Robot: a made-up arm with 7 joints. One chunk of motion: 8 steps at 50 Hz.
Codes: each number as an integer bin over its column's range. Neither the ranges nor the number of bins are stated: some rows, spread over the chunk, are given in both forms.
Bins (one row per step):
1: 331 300 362 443 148 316
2: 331 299 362 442 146 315
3: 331 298 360 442 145 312
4: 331 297 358 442 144 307
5: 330 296 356 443 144 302
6: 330 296 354 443 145 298
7: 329 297 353 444 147 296
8: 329 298 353 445 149 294
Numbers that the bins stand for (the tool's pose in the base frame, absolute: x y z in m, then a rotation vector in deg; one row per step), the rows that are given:
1: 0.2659 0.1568 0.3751 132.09 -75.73 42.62
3: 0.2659 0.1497 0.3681 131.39 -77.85 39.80
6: 0.2624 0.1427 0.3470 132.09 -77.85 29.94
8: 0.2589 0.1497 0.3434 133.50 -75.03 27.12
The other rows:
2: 0.2659 0.1532 0.3751 131.39 -77.14 41.92
4: 0.2659 0.1462 0.3611 131.39 -78.55 36.28
5: 0.2624 0.1427 0.3540 132.09 -78.55 32.76
7: 0.2589 0.1462 0.3434 132.80 -76.44 28.53

